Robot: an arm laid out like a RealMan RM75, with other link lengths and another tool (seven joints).
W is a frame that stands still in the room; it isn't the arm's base.
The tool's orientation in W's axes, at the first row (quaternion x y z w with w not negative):
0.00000, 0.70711, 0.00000, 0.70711
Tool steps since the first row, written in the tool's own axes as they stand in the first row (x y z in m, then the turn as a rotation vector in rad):
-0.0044, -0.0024, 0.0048, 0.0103, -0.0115, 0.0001
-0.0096, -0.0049, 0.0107, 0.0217, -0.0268, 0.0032
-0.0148, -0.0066, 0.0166, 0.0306, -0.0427, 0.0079
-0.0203, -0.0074, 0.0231, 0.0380, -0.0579, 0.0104
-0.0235, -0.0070, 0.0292, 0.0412, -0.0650, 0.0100
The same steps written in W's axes. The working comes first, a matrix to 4 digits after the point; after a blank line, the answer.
The tool's axes in the first row as the columns of a matrix, in W's axes (used below as rounded here):
0.0000, 0.0000, 1.0000
0.0000, 1.0000, 0.0000
-1.0000, 0.0000, 0.0000

0.0048, -0.0024, 0.0044, 0.0001, -0.0115, -0.0103
0.0107, -0.0049, 0.0096, 0.0032, -0.0268, -0.0217
0.0166, -0.0066, 0.0148, 0.0079, -0.0427, -0.0306
0.0231, -0.0074, 0.0203, 0.0104, -0.0579, -0.0380
0.0292, -0.0070, 0.0235, 0.0100, -0.0650, -0.0412

